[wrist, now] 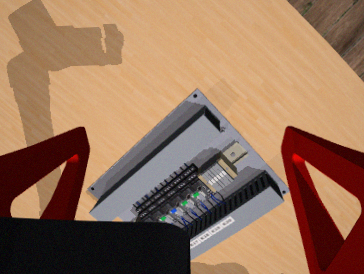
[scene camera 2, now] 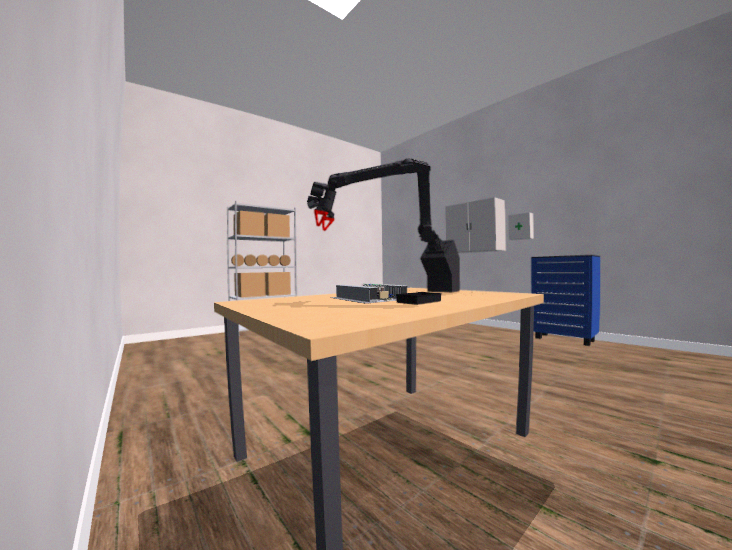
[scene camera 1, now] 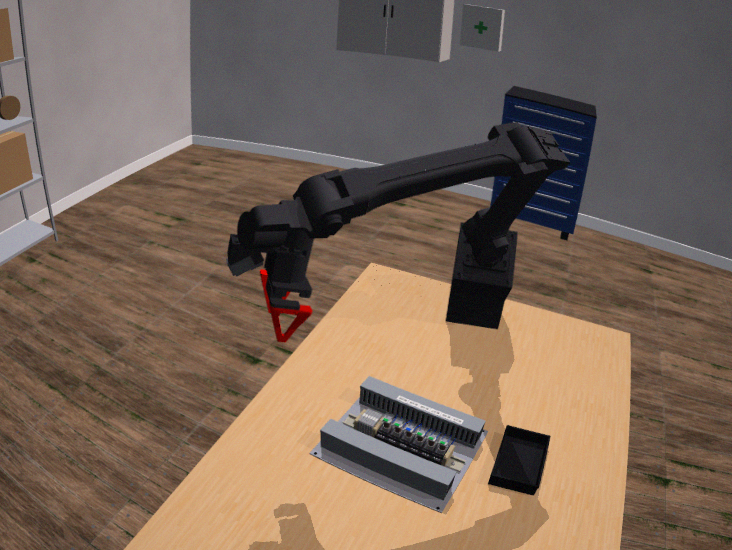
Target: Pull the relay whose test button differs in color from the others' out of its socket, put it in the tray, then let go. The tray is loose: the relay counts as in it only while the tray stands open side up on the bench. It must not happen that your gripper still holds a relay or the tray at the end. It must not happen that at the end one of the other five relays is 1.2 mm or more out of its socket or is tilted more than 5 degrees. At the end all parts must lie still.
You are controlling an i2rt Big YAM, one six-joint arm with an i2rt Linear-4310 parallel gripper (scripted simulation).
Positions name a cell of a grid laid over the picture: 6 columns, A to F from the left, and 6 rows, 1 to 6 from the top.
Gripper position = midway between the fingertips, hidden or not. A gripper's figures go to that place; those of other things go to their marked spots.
Labels:
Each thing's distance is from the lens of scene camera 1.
my gripper (scene camera 1: C4): 93 cm
black tray (scene camera 1: E5): 124 cm

